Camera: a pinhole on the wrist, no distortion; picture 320 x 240 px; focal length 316.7 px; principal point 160.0 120.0 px. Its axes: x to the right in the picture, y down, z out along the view. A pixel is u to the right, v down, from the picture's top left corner.
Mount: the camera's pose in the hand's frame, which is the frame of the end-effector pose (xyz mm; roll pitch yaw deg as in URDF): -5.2 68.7 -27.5 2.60 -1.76 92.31
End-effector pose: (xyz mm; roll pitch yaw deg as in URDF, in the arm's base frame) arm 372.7 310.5 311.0 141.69 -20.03 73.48
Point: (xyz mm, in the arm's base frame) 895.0 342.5 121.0
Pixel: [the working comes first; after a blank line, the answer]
In the camera's frame: 179.8 -91.7 519.9

269.5 64.2
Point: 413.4 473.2 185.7
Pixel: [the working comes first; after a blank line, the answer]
In the camera's frame: -182.6 -104.6 171.0

outside the picture
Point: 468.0 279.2 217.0
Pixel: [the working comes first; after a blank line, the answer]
In the camera's frame: -38.0 38.7 157.8

83.7 197.6
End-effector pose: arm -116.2 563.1 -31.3 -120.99 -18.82 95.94
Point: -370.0 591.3 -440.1
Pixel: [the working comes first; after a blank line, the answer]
In the camera's frame: 166.2 89.3 441.2

279.3 184.1
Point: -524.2 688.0 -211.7
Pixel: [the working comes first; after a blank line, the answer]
In the camera's frame: -68.0 -79.3 486.3

115.7 68.3
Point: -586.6 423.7 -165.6
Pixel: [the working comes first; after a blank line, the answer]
In the camera's frame: -212.6 155.0 491.7

23.1 219.9
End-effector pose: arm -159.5 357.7 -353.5 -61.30 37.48 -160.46
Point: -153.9 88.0 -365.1
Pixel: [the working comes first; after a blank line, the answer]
In the camera's frame: 22.1 -67.9 275.3

185.5 41.9
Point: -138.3 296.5 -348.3
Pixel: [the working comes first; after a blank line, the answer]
In the camera's frame: -38.9 3.2 87.6

19.5 131.7
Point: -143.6 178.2 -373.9
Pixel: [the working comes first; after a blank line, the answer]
In the camera's frame: 8.8 -45.1 188.0

174.8 44.1
